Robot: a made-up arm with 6 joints.
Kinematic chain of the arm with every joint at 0, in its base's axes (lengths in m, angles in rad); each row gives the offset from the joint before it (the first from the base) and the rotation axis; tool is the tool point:
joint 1: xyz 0 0 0.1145 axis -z
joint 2: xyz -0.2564 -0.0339 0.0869 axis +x
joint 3: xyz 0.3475 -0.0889 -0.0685 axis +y
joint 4: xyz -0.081 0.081 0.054 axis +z
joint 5: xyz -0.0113 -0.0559 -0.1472 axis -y
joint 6: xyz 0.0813 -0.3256 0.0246 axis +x
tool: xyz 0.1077 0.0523 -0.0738
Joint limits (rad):
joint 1: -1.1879..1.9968
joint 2: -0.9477..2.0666
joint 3: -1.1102..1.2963
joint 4: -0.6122..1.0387
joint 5: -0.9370..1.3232
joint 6: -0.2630..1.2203
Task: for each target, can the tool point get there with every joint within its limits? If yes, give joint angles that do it. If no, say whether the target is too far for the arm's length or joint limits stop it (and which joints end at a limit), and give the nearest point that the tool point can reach.
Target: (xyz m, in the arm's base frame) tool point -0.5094 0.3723 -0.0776
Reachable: no: joint limits stop it (at a limit: joint 1, joint 4, joint 5, joint 6) | nearest point -0.4213 0.2747 -0.0200 | short by 0.144 m
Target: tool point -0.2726 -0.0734 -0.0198
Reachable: yes | joints 1.6869 0.7674 -0.8568 0.0271 0.9100 0.2300
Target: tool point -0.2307 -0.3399 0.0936
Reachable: yes | joints 1.0205 -0.0099 -0.6193 -0.1844 0.1848 0.4145
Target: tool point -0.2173 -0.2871 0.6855
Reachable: no: joint limits stop it (at a limit: joint 2, joint 3, joint 4, joint 6) | nearest point -0.1620 -0.2141 0.5340 | short by 0.177 m
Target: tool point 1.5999 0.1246 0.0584
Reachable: no: too far | nearest point 0.6009 0.0129 0.1486 | short by 1.009 m
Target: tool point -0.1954 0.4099 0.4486
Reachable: no: joint limits stop it (at a limit: joint 1, joint 2, joint 5, joint 6) | nearest point -0.1806 0.3681 0.4117 | short by 0.058 m
